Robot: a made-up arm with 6 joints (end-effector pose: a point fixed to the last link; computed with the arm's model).
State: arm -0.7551 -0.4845 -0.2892 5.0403 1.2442 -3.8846
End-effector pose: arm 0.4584 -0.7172 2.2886 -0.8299 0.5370 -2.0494
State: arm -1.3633 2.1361 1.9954 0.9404 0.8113 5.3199
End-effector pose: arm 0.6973 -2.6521 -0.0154 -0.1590 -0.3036 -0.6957
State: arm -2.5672 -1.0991 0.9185 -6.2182 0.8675 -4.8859
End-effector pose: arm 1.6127 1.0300 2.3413 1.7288 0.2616 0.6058
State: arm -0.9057 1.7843 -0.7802 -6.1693 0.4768 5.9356
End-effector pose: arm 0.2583 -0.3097 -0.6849 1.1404 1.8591 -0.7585
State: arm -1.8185 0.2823 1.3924 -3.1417 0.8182 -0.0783
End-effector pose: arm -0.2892 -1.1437 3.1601 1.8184 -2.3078 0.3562
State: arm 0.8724 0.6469 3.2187 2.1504 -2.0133 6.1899
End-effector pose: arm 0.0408 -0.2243 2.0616 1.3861 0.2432 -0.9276
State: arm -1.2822 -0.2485 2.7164 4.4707 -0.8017 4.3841
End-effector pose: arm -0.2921 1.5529 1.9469 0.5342 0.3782 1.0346
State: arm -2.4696 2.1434 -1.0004 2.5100 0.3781 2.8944
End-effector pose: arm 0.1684 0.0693 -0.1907 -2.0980 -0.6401 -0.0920
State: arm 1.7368 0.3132 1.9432 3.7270 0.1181 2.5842
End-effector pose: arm -0.0439 0.3537 3.3553 1.3050 -1.0611 1.2859
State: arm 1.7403 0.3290 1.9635 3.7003 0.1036 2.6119
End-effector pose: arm -0.0493 0.3638 3.3479 1.3147 -1.0781 1.2871
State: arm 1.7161 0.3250 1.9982 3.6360 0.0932 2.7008
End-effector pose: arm -0.0338 0.3020 3.3391 1.3112 -1.1408 1.2359
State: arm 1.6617 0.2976 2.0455 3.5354 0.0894 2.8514
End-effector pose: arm -0.0067 0.1611 3.3236 1.2885 -1.2478 1.1258
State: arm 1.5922 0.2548 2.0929 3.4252 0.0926 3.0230
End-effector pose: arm 0.0064 -0.0195 3.2965 1.2492 -1.3669 0.9864
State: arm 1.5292 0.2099 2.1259 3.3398 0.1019 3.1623
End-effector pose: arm -0.0029 -0.1817 3.2648 1.2047 -1.4617 0.8630
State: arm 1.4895 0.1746 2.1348 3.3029 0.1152 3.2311
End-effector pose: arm -0.0187 -0.2828 3.2450 1.1693 -1.5093 0.7920
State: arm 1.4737 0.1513 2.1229 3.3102 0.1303 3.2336
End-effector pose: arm -0.0265 -0.3244 3.2429 1.1484 -1.5140 0.7737
